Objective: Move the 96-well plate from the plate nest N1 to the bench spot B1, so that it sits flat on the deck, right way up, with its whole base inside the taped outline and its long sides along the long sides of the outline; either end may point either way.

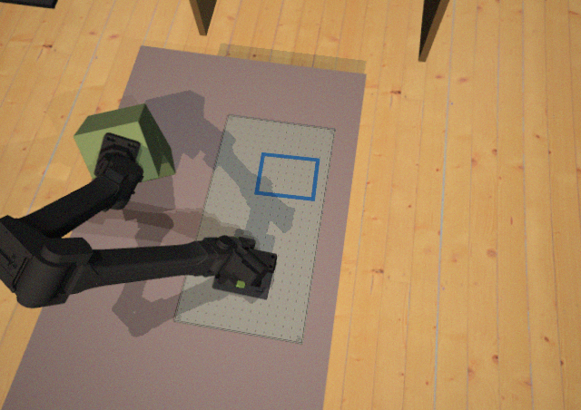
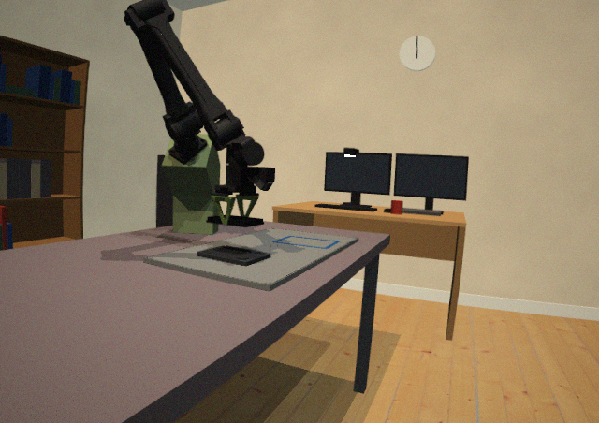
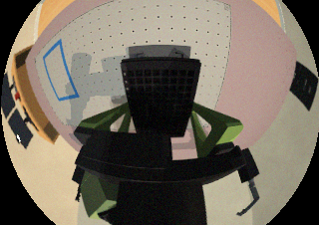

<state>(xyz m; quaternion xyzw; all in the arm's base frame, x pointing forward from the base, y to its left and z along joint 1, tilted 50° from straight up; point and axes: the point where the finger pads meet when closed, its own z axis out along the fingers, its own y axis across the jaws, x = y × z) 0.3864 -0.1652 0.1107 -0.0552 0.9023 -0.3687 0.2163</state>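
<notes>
Now: the dark plate nest N1 10 cm below my hand. From my hand the other things lie so: black 96-well plate: right at my hand.
</notes>
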